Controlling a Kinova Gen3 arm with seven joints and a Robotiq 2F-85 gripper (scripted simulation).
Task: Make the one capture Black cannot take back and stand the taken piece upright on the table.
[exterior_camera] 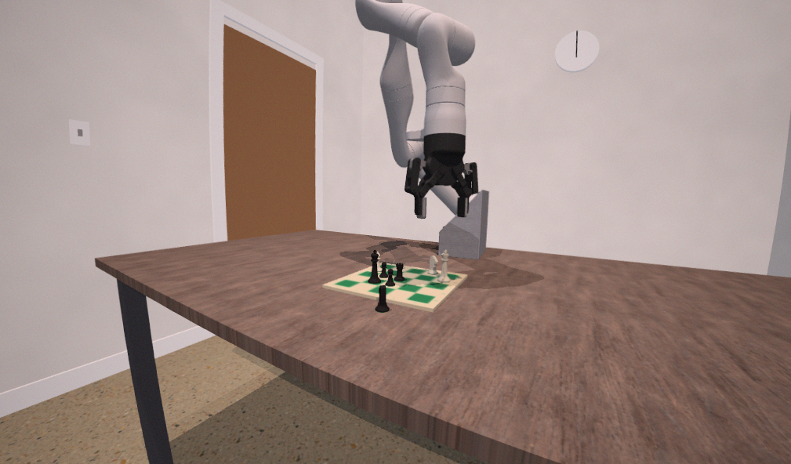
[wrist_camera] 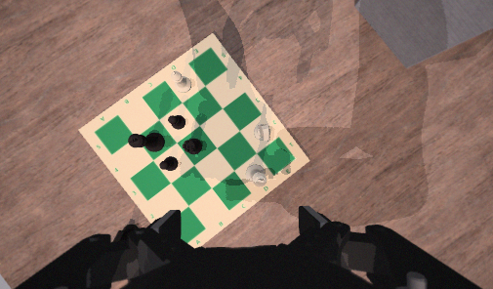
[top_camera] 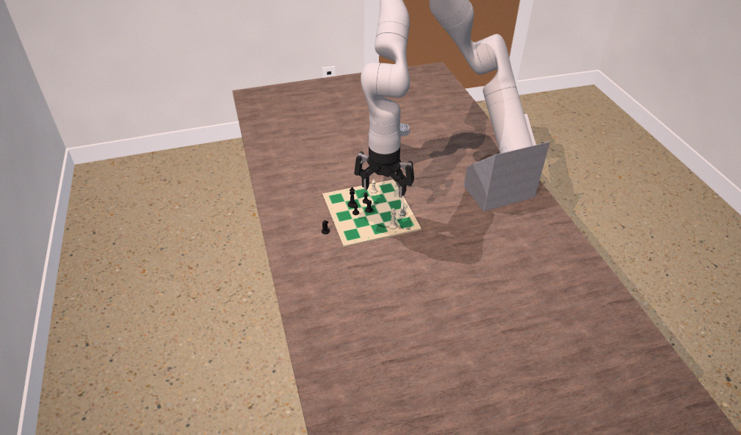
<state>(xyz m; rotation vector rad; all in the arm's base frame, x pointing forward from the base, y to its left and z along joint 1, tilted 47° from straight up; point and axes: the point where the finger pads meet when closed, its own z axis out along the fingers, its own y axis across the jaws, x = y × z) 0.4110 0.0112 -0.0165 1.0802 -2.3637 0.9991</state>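
Now: hand 140 mm above the cream chessboard and 80 mm to the left of it. The rest, counted from my hand: white pawn: 150 mm to the right, 110 mm below, 40 mm behind; then black king: 120 mm to the right, 100 mm below, 40 mm ahead.
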